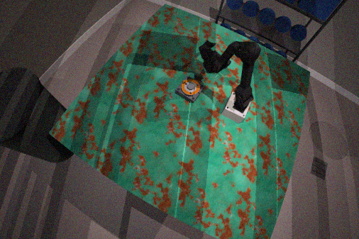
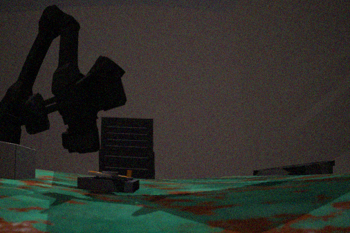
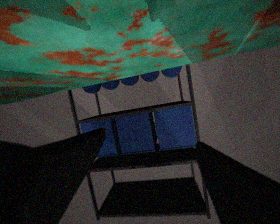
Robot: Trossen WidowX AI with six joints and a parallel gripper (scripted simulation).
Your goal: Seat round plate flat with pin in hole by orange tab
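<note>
Right now the round plate is 280 mm to the left of my gripper tip, 100 mm below it and 50 mm ahead of it. From my gripper tip the other things lie so: square grey base: 280 mm to the left, 110 mm below, 30 mm ahead.
</note>
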